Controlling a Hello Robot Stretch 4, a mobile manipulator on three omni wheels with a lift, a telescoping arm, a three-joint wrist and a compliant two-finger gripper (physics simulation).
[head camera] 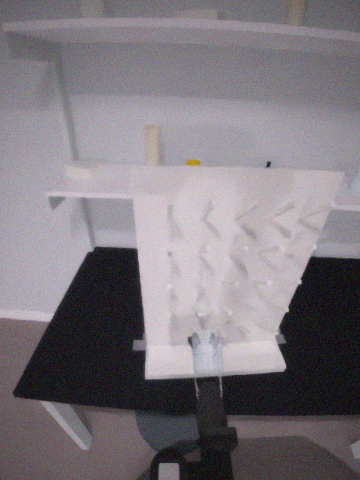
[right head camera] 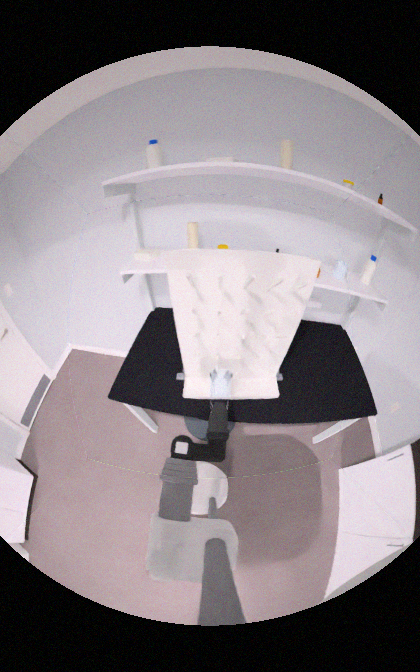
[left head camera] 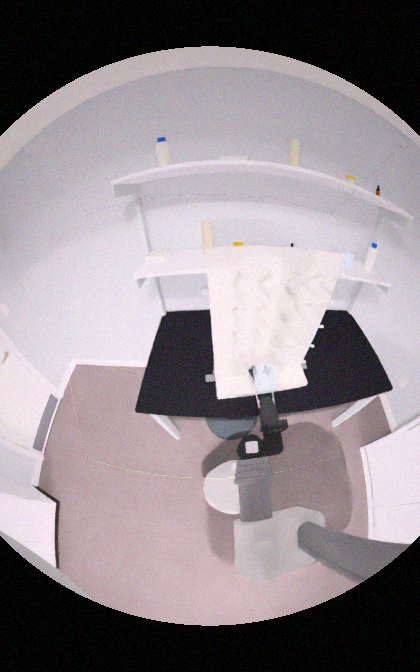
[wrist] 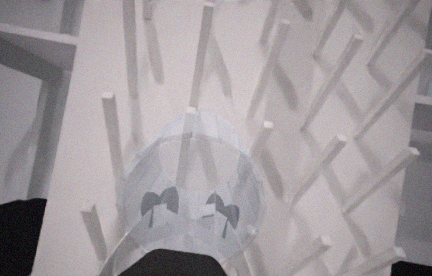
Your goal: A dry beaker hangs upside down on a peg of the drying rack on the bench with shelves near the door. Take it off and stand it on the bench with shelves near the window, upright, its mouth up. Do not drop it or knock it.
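Frame: origin at the robot's base, x left, y back, z up, level; metres.
Where they show: gripper, fingertip midpoint: [head camera: 203,333] [wrist: 191,205].
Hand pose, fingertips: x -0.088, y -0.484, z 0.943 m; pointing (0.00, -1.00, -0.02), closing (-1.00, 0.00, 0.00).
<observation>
Each offset is from my fingertips to the centre of the thing. Level surfaces: height alone.
The clear beaker @(dx +0.001, dy +0.082, dz +0.041 m) [head camera: 207,362] [left head camera: 264,382] [right head camera: 221,390] [wrist: 192,232] is between the fingers at the low front of the white drying rack [head camera: 150,250] [left head camera: 220,300] [right head camera: 182,300] [wrist: 70,165]. My gripper [head camera: 205,340] [left head camera: 262,372] [right head camera: 221,375] [wrist: 190,207] is closed around it; the black fingertips show through the glass and the finger strips run along its sides. Where the pads touch is unclear. A peg [wrist: 185,155] shows through the glass in the wrist view; whether it is inside the beaker is unclear. The rack stands on the black-topped bench @(dz -0.208 m) [head camera: 90,325] [left head camera: 175,350] [right head camera: 145,350].
More pegs @(dx +0.094, dy -0.037, dz +0.047 m) [wrist: 112,135] stick out around the beaker. A lower shelf @(dz +0.249 m) [head camera: 95,187] [left head camera: 170,267] and an upper shelf [head camera: 150,30] [left head camera: 225,170] carry bottles and jars behind the rack. A round grey-blue stool [head camera: 167,430] [left head camera: 230,427] stands under the bench's front edge. White cabinets [right head camera: 375,500] stand right.
</observation>
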